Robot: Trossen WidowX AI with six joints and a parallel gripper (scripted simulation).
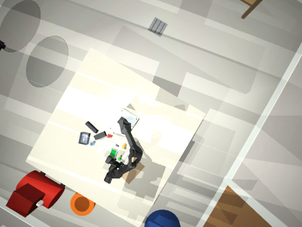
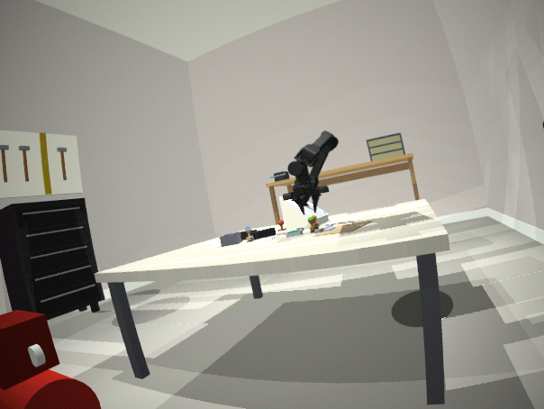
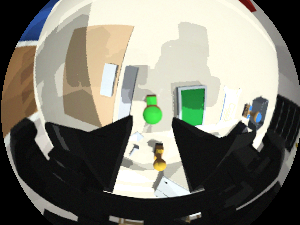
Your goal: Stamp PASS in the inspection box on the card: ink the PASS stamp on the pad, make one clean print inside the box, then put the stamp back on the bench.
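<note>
Now: gripper tip 60 mm above the green-knobbed stamp. The rest, counted from my gripper tip: green ink pad: 10 mm ahead, 80 mm to the right, 70 mm below; red-knobbed stamp: 110 mm behind, 210 mm to the right, 60 mm below; yellow-knobbed stamp: 120 mm behind, 40 mm to the right, 60 mm below.
</note>
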